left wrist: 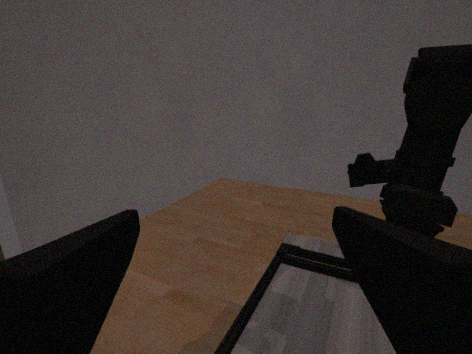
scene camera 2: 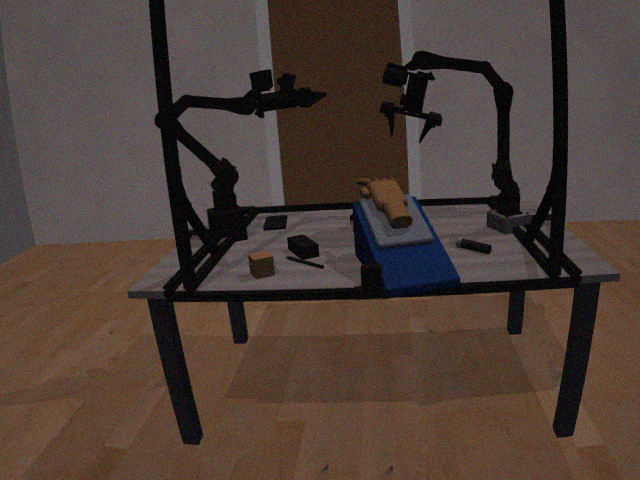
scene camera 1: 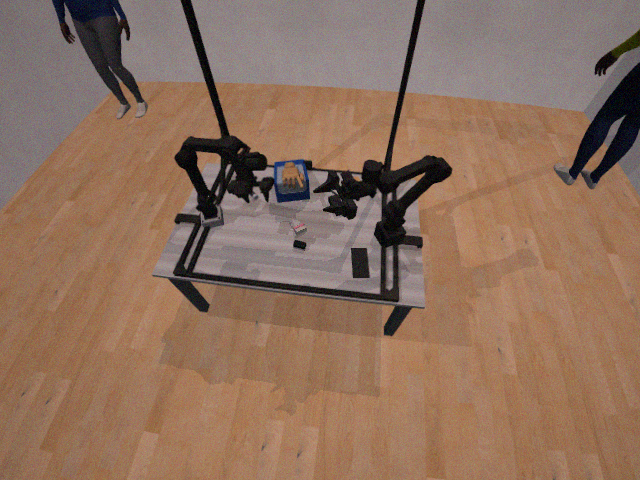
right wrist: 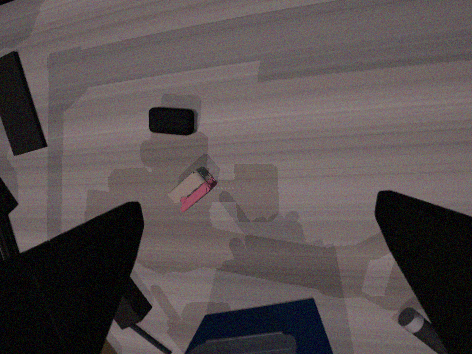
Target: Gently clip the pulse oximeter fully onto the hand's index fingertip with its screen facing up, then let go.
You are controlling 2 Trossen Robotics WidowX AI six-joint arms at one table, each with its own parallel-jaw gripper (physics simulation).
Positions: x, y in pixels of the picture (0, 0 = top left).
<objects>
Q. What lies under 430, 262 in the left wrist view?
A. My left gripper.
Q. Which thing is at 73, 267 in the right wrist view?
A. My right gripper.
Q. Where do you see a black box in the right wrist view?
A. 178, 121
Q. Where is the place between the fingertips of my right gripper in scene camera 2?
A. At 405, 139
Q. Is my left gripper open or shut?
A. Open.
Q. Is my right gripper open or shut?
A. Open.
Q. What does my right gripper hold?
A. Nothing.
</objects>
